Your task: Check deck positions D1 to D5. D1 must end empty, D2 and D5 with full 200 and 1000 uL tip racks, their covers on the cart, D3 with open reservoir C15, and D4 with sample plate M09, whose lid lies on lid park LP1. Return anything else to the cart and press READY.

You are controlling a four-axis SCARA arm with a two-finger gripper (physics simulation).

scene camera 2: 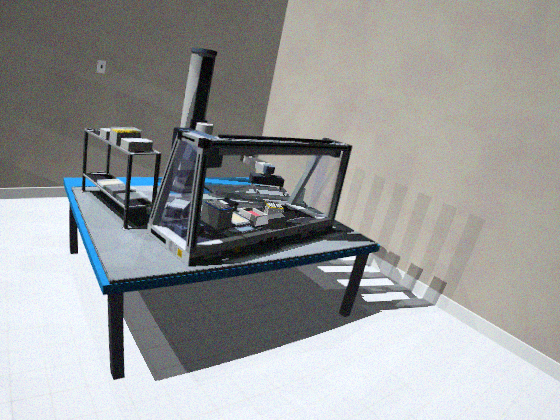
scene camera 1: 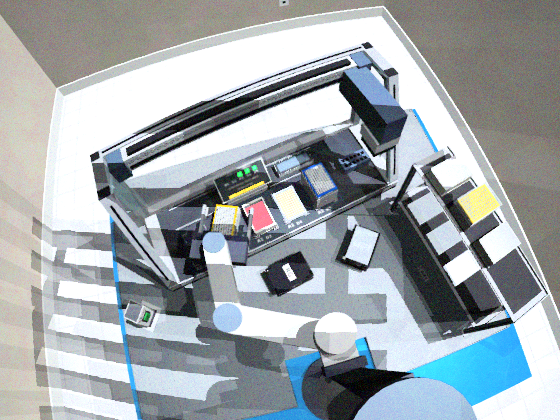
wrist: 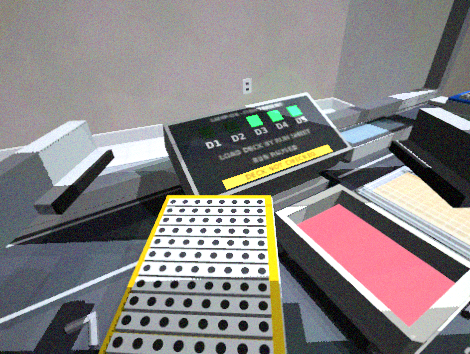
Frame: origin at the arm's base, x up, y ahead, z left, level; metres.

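Where they show: gripper, fingertip midpoint: (scene camera 2: 272, 193) (scene camera 1: 228, 207) (wrist: 247, 133).
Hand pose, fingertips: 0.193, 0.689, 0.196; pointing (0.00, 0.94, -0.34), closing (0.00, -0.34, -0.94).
Things, the pixels of their centre, and the offset from my fingertips, as dx, dy, dz. "spot": a spot on its surface instead.
- yellow-edged tip rack, body centre: (wrist: 211, 292) (scene camera 1: 225, 223) (scene camera 2: 272, 209) -0.096, -0.015, +0.032
- open reservoir with red liquid, body centre: (wrist: 361, 252) (scene camera 1: 259, 216) (scene camera 2: 253, 214) -0.116, -0.011, -0.093
- plate with pale yellow wells, body centre: (wrist: 438, 207) (scene camera 1: 289, 203) -0.124, +0.011, -0.215
- blue-edged rack, body centre: (scene camera 1: 319, 185) (scene camera 2: 216, 213) -0.083, +0.034, -0.337
- display, surface spot: (wrist: 255, 145) (scene camera 1: 239, 183) spot: -0.068, +0.116, -0.052
- pale blue-topped item, surface spot: (wrist: 365, 134) (scene camera 1: 288, 165) spot: -0.109, +0.161, -0.255
- cart, body centre: (scene camera 1: 460, 246) (scene camera 2: 116, 173) -0.002, -0.367, -0.733
- yellow-topped rack, body centre: (scene camera 1: 478, 203) (scene camera 2: 125, 131) +0.228, -0.304, -0.720
- black labelled block, body centre: (scene camera 1: 289, 273) (scene camera 2: 223, 205) -0.152, -0.242, -0.144
- white-topped box, body centre: (scene camera 1: 362, 245) -0.126, -0.222, -0.424
- green-button box, surface spot: (scene camera 1: 146, 316) spot: -0.086, -0.288, +0.390
A yellow-edged tip rack (scene camera 1: 225, 218) (scene camera 2: 274, 206) (wrist: 205, 260) stands around D2, turned askew to the open reservoir with red liquid (scene camera 1: 260, 215) (scene camera 2: 255, 216) (wrist: 370, 265) at D3. My gripper (scene camera 1: 226, 216) (wrist: 247, 133) is open, its fingers apart on either side of the yellow rack. A plate with pale yellow wells (scene camera 1: 290, 202) (wrist: 430, 202) is at D4. A blue-edged rack (scene camera 1: 320, 181) (scene camera 2: 217, 215) (wrist: 461, 97) is at D5. On the display (scene camera 1: 242, 179) (wrist: 255, 145), the D1 and D2 lamps are dark and D3 to D5 are green; it reads DECK NOT CHECKED.
A pale blue-topped item (scene camera 1: 287, 166) (wrist: 365, 134) lies behind the plate. The cart (scene camera 1: 404, 189) (scene camera 2: 128, 192) holds pale boxes and a yellow-topped rack (scene camera 1: 478, 202) (scene camera 2: 125, 131). A black labelled block (scene camera 1: 300, 265), a white-topped box (scene camera 1: 362, 245) and a green-button box (scene camera 1: 146, 316) stand before the deck.
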